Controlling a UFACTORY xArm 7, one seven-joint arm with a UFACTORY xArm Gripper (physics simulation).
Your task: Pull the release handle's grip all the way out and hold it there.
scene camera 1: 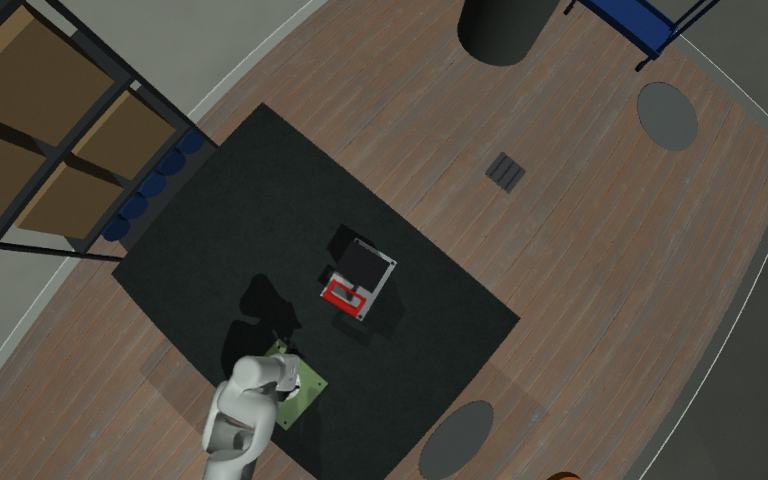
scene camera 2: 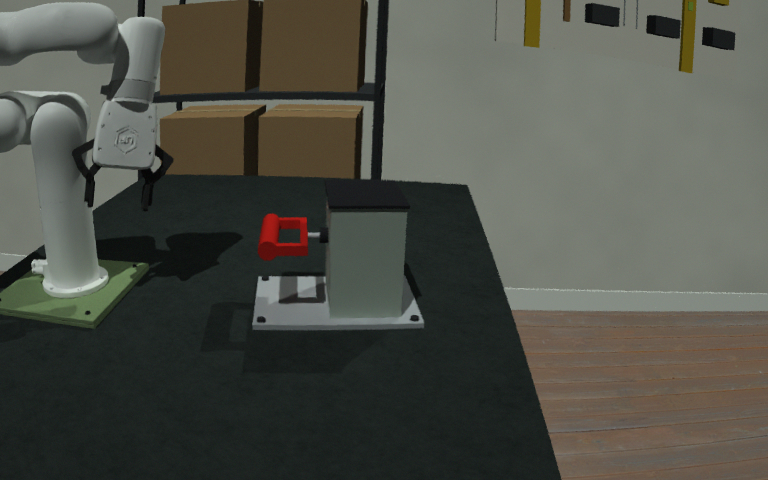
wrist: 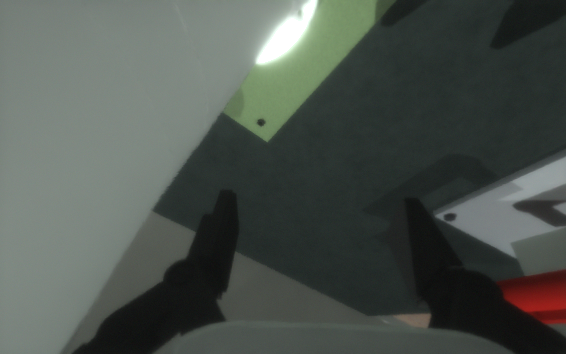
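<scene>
The red release handle's grip (scene camera 1: 341,305) (scene camera 2: 268,237) (wrist: 537,295) is a bar on a rectangular frame. A short pale rod (scene camera 2: 313,234) joins the frame to a grey-green housing (scene camera 2: 367,263) with a black top (scene camera 1: 365,266). The housing stands on a light grey base plate (scene camera 1: 370,297) (scene camera 2: 283,321) (wrist: 480,225). My gripper (scene camera 2: 117,206) (wrist: 315,213) is open and empty, its fingers pointing down. In scene camera 2 it is left of the grip, higher and apart from it. In scene camera 1 the fingers are mostly hidden by the arm.
The arm's green mounting plate (scene camera 1: 308,384) (scene camera 2: 116,283) (wrist: 295,85) and the handle's base plate are on the dark table top (scene camera 1: 226,198) (scene camera 2: 396,407). A shelf rack (scene camera 2: 380,113) with cardboard boxes (scene camera 2: 308,144) stands behind. A dark floor grate (scene camera 1: 505,172) lies beyond the table.
</scene>
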